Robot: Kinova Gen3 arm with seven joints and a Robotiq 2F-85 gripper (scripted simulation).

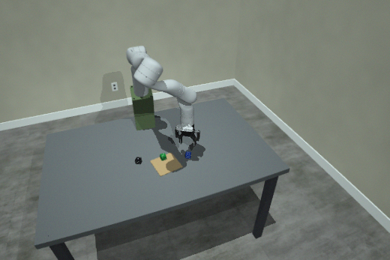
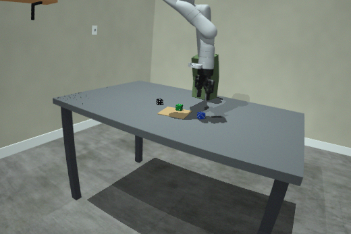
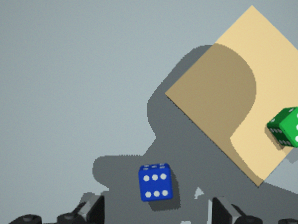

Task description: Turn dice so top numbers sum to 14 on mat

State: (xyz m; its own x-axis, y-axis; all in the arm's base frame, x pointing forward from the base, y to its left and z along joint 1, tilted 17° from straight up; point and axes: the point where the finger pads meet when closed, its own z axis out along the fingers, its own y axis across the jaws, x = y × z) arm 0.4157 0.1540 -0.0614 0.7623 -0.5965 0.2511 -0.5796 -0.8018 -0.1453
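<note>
The blue die lies 90 mm below my hand. The rest, counted from my hand: tan mat 140 mm to the right, 110 mm below, 10 mm ahead; black die 280 mm to the right, 90 mm below, 70 mm behind; green die 140 mm to the right, 90 mm below, 40 mm behind.
</note>
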